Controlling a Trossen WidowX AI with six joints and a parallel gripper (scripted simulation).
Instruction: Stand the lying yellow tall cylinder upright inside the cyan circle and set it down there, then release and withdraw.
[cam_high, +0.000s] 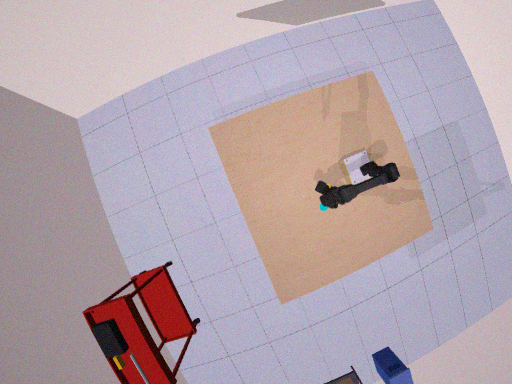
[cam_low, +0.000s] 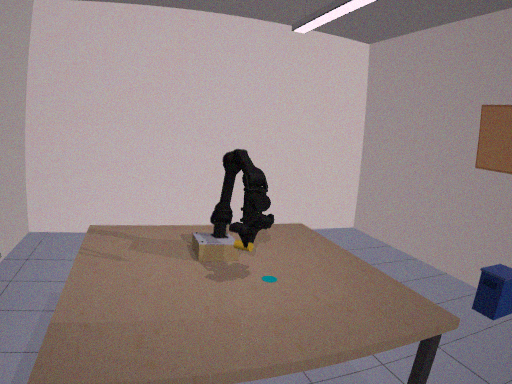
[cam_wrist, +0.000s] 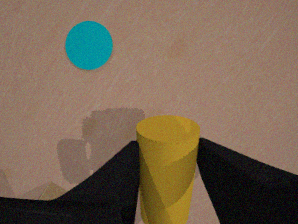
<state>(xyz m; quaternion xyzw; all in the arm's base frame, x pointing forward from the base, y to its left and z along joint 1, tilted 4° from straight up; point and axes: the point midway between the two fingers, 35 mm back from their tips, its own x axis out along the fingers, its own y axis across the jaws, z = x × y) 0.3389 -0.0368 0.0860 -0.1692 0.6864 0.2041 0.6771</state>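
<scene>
The cyan circle lies 14 cm below my gripper tip, 10 cm to the left of it and 2 cm ahead of it. From my gripper tip the other things lie so: yellow tall cylinder 2 cm behind, 1 cm to the right.
</scene>
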